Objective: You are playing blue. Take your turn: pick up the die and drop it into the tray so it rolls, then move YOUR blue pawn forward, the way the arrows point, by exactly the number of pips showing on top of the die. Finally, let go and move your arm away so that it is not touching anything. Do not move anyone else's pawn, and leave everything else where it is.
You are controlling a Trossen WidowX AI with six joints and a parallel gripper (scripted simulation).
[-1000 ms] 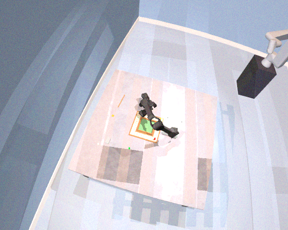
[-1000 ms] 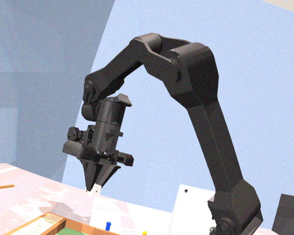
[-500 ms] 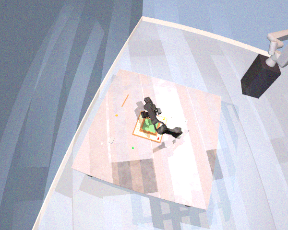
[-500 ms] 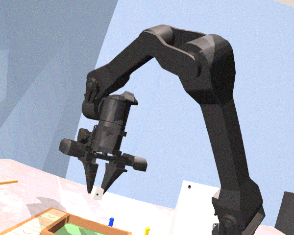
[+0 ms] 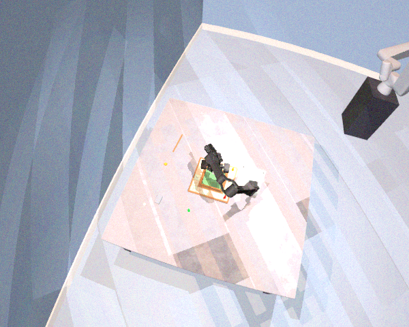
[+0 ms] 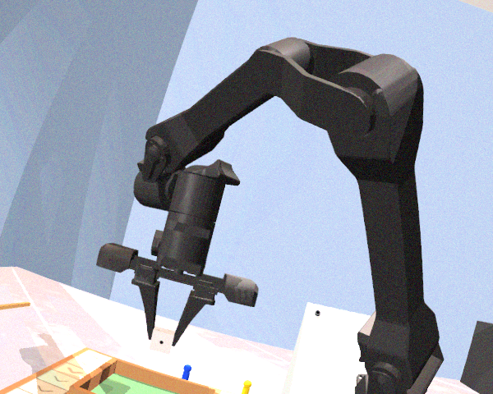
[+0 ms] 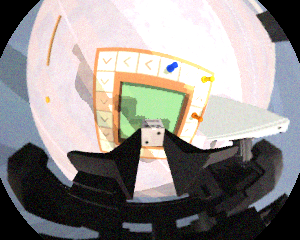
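The blue pawn is 100 mm to the right of my gripper tip, 70 mm below it and 40 mm behind it. From my gripper tip the other things lie so: orange pawn: 120 mm behind, 70 mm below; then green tray: 90 mm below, 10 mm to the left; then white die: right at my gripper tip.
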